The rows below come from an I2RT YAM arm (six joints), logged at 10 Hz.
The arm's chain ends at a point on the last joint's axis. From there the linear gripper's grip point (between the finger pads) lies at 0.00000 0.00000 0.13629 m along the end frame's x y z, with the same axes.
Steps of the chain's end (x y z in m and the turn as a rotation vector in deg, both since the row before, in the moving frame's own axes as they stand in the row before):
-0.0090 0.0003 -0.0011 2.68 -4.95 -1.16
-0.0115 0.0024 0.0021 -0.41 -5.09 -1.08
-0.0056 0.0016 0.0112 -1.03 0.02 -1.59
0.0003 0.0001 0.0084 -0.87 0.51 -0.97
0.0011 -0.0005 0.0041 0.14 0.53 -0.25
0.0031 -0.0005 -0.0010 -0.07 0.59 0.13
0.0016 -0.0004 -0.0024 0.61 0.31 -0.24
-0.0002 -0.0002 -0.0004 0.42 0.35 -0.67
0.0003 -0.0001 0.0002 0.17 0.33 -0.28
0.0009 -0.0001 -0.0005 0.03 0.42 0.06
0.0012 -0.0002 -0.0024 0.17 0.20 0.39
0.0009 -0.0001 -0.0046 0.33 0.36 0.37
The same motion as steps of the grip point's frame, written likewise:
-0.0208 -0.0059 -0.0018 2.68 -4.95 -1.16
-0.0236 0.0035 0.0016 -0.41 -5.09 -1.08
-0.0055 0.0040 0.0112 -1.03 0.02 -1.59
0.0015 0.0022 0.0084 -0.87 0.51 -0.97
0.0024 -0.0008 0.0041 0.14 0.53 -0.25
0.0045 -0.0003 -0.0010 -0.07 0.59 0.13
0.0023 -0.0019 -0.0024 0.61 0.31 -0.24
0.0006 -0.0012 -0.0004 0.42 0.35 -0.67
0.0011 -0.0005 0.0002 0.17 0.33 -0.28
0.0019 -0.0002 -0.0005 0.03 0.42 0.06
0.0017 -0.0006 -0.0024 0.17 0.20 0.39
0.0018 -0.0009 -0.0046 0.33 0.36 0.37

